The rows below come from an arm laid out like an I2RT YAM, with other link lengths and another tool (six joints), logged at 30 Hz.
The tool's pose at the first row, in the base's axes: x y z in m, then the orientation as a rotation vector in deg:
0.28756, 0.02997, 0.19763, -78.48, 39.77, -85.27
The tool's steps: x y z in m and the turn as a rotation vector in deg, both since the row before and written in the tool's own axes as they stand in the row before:
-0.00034, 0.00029, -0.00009, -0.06, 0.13, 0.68
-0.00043, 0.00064, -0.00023, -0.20, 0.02, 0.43
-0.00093, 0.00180, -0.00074, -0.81, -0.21, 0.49
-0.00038, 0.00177, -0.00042, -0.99, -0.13, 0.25
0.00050, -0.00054, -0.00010, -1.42, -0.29, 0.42
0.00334, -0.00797, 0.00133, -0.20, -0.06, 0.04
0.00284, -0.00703, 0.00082, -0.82, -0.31, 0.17
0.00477, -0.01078, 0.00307, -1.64, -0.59, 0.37
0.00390, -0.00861, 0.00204, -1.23, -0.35, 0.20
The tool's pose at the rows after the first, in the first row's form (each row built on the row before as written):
0.28752, 0.03015, 0.19721, -78.08, 40.30, -84.83
0.28743, 0.03026, 0.19642, -77.99, 40.73, -84.47
0.28710, 0.03032, 0.19429, -78.48, 41.55, -83.78
0.28709, 0.02996, 0.19247, -79.18, 42.43, -83.30
0.28692, 0.02967, 0.19313, -80.21, 43.66, -82.47
0.28696, 0.02963, 0.20187, -80.38, 43.81, -82.35
0.28667, 0.02963, 0.20949, -81.10, 44.38, -81.80
0.28822, 0.02957, 0.22157, -82.49, 45.56, -80.70
0.28936, 0.02936, 0.23117, -83.52, 46.46, -79.99

